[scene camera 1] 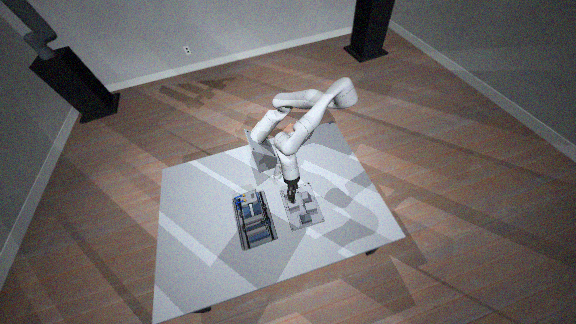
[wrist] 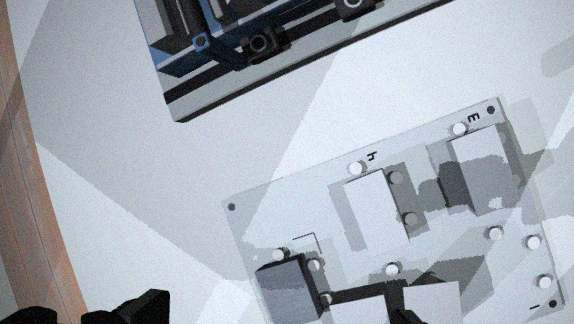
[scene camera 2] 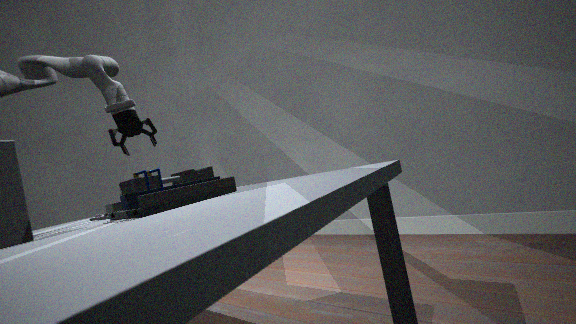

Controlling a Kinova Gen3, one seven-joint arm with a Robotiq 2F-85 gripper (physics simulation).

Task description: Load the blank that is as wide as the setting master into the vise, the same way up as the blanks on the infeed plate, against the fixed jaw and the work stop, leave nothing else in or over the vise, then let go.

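Places are measured from the arm's base along level axes (x ahead, y left, z up), in millimetres.
Pixels of known places: gripper, fingertip midpoint: (scene camera 1: 294, 195) (scene camera 2: 142, 150); arm's base, origin of the base link: (scene camera 1: 256, 138).
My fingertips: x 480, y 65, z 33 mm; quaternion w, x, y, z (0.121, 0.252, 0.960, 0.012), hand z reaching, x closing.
Ahead of a thing's pixels: the offset from my fingertips to its top centre. "*": to the spot under its first point. Level surfaces: height alone.
My gripper (scene camera 1: 291, 201) (scene camera 2: 140, 149) (wrist: 281, 308) is open and empty, raised above the infeed plate {* dx +68, dy -31, dz -204 mm} (scene camera 1: 296, 224) (wrist: 280, 215). On the plate lie several block-shaped blanks. In the wrist view a dark grey blank {dx +62, dy +29, dz -179 mm} (wrist: 290, 291) lies between the fingertips, below them. A pale blank {dx -35, dy -6, dz -168 mm} (wrist: 375, 210) lies by one letter mark and another blank {dx -123, dy +0, dz -168 mm} (wrist: 482, 172) by a second mark. Pale surfaces at the bottom are partly hidden by a finger. The vise {dx -56, dy -238, dz -113 mm} (scene camera 1: 274, 235) (scene camera 2: 185, 195) (wrist: 210, 103) has dark rails and blue parts. I cannot tell which part is the setting master.
The vise stands beside the plate on the white table {dz -212 mm} (scene camera 1: 195, 250) (scene camera 2: 210, 235). Blue upright loops (scene camera 2: 154, 179) stick up at one end of the vise. White pins stand around the blanks. A grey upright panel (scene camera 1: 262, 155) (scene camera 2: 12, 195) stands by the arm's base.
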